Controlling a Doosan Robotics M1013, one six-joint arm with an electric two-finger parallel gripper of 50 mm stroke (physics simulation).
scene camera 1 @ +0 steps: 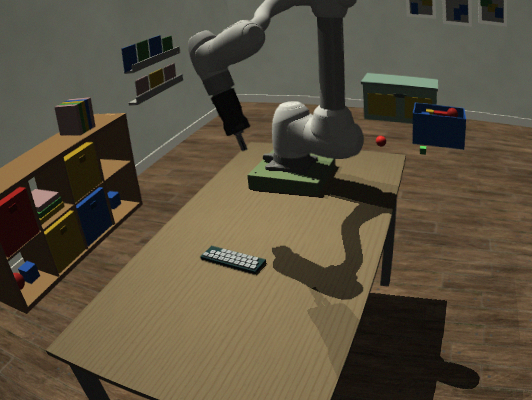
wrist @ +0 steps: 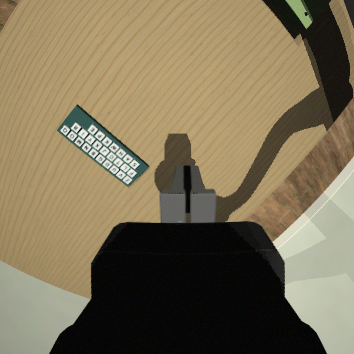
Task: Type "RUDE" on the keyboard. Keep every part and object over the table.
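Where they show: gripper, fingertip midpoint: [scene camera 1: 244, 150] [wrist: 186, 179]; arm's base, link origin: [scene camera 1: 292, 164].
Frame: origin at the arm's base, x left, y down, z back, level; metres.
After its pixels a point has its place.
A small dark green keyboard [scene camera 1: 233, 259] {y 0.040, x 0.033, z -0.658 m} [wrist: 104, 145] {y 0.046, x 0.024, z -0.642 m} with white lettered keys lies flat on the wooden table [scene camera 1: 165, 300] {y 0.055, x -0.083, z -0.907 m} [wrist: 150, 60] {y 0.055, x -0.011, z -0.445 m}. In the wrist view it lies turned at a slant, left of the fingers; the letters are small and hard to read there. In the scene view it lies near the middle of the table. My gripper [scene camera 1: 243, 149] {y -0.269, x 0.035, z -0.497 m} [wrist: 186, 179] {y -0.269, x 0.035, z -0.497 m} is shut, with nothing seen between its fingertips. It hangs high in the air, apart from the keyboard, and points down at a slight tilt in the scene view.
The arm stands on a green base block [scene camera 1: 285, 185] {y 0.023, x 0.026, z -0.156 m} at the table's far end. The arm's shadow falls on the table right of the keyboard. A wooden shelf unit [scene camera 1: 134, 185] stands left of the table. A blue bin [scene camera 1: 438, 131] stands beyond the table at the back right.
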